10 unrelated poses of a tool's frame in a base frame.
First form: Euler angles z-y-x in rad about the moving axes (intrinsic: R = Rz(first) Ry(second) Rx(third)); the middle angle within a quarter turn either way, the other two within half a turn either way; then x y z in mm.
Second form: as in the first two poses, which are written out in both.
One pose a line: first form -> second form
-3.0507 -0.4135 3.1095 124 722 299 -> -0.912 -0.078 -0.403 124; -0.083 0.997 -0.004 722; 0.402 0.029 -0.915 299; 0 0 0 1
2.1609 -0.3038 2.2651 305 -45 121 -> -0.531 0.660 0.532 305; 0.793 0.165 0.587 -45; 0.299 0.733 -0.611 121; 0 0 0 1
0.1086 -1.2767 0.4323 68 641 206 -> 0.288 -0.497 -0.818 68; 0.031 0.859 -0.511 641; 0.957 0.121 0.263 206; 0 0 0 1
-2.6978 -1.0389 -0.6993 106 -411 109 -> -0.458 -0.172 0.872 106; -0.218 -0.929 -0.298 -411; 0.862 -0.326 0.388 109; 0 0 0 1
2.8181 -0.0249 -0.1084 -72 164 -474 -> -0.948 -0.319 -0.011 -72; 0.318 -0.942 -0.110 164; 0.025 -0.108 0.994 -474; 0 0 0 1
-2.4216 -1.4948 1.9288 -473 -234 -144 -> -0.057 0.471 -0.880 -473; -0.050 0.879 0.474 -234; 0.997 0.071 -0.027 -144; 0 0 0 1
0.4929 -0.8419 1.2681 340 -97 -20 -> 0.587 -0.768 0.256 340; 0.315 -0.074 -0.946 -97; 0.746 0.636 0.199 -20; 0 0 0 1
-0.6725 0.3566 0.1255 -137 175 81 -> 0.733 0.652 0.193 -137; -0.584 0.749 -0.314 175; -0.349 0.117 0.930 81; 0 0 0 1
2.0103 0.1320 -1.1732 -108 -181 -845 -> -0.422 -0.299 -0.856 -108; 0.897 -0.275 -0.346 -181; -0.132 -0.914 0.384 -845; 0 0 0 1
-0.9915 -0.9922 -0.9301 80 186 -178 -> 0.299 0.868 0.397 80; -0.458 -0.234 0.858 186; 0.837 -0.438 0.327 -178; 0 0 0 1
